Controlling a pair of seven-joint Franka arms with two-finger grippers.
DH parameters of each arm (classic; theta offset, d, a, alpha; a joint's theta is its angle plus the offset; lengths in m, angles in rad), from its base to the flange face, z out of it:
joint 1: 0 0.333 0 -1.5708
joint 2: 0 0 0 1.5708
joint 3: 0 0.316 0.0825 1.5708
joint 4: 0 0 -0.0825 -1.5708
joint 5: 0 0.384 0 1.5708
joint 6: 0 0 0.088 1.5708
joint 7: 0 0.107 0 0
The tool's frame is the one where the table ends.
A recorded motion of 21 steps. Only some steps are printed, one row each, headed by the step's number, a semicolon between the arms.
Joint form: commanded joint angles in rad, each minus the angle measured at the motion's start. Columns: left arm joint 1, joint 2, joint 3, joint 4, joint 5, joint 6, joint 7; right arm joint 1, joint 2, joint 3, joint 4, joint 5, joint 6, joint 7.
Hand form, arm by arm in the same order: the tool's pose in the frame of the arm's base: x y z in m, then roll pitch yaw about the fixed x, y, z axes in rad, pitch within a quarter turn. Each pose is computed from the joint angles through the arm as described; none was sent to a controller.
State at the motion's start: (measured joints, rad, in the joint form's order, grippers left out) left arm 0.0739 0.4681 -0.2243 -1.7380 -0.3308 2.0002 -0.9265; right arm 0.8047 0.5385 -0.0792 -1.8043 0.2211 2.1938 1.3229
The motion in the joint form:
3: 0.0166 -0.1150 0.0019 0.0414 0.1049 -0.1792 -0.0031; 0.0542 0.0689 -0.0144 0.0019 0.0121 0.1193 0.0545
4: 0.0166 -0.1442 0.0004 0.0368 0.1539 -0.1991 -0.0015; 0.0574 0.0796 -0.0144 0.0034 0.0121 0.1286 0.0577
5: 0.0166 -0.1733 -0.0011 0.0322 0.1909 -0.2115 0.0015; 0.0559 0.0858 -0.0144 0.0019 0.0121 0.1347 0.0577
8: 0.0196 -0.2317 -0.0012 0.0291 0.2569 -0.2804 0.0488; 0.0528 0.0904 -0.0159 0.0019 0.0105 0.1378 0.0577
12: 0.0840 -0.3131 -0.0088 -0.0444 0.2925 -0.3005 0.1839; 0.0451 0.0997 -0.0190 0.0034 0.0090 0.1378 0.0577
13: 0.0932 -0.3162 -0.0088 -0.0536 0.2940 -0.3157 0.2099; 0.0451 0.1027 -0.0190 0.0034 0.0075 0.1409 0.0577
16: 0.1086 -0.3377 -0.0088 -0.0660 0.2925 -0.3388 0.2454; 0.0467 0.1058 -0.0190 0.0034 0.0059 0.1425 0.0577
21: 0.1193 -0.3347 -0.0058 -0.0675 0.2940 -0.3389 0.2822; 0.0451 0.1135 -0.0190 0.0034 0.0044 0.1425 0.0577
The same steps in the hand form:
3: 0.6214 -0.0888 0.3812 -3.1210 0.3634 0.8871; 0.4587 0.4520 0.2015 3.0642 0.1199 -0.7684
4: 0.6163 -0.0862 0.3948 -3.0997 0.3199 0.8643; 0.4576 0.4533 0.1959 3.0638 0.1172 -0.7693
5: 0.6118 -0.0842 0.4090 -3.0894 0.2809 0.8447; 0.4580 0.4519 0.1918 3.0620 0.1157 -0.7717
8: 0.5982 -0.0771 0.4372 -3.0480 0.2349 0.7761; 0.4599 0.4495 0.1891 3.0604 0.1130 -0.7752
12: 0.5767 -0.0414 0.4496 -3.0348 0.2207 0.6871; 0.4641 0.4440 0.1839 3.0526 0.1095 -0.7851
13: 0.5731 -0.0360 0.4464 -3.0245 0.2379 0.6716; 0.4642 0.4438 0.1822 3.0526 0.1078 -0.7842
16: 0.5660 -0.0278 0.4515 -3.0210 0.2510 0.6522; 0.4633 0.4443 0.1803 3.0510 0.1063 -0.7817
21: 0.5663 -0.0199 0.4491 -3.0266 0.2582 0.6285; 0.4632 0.4426 0.1754 3.0431 0.1048 -0.7830

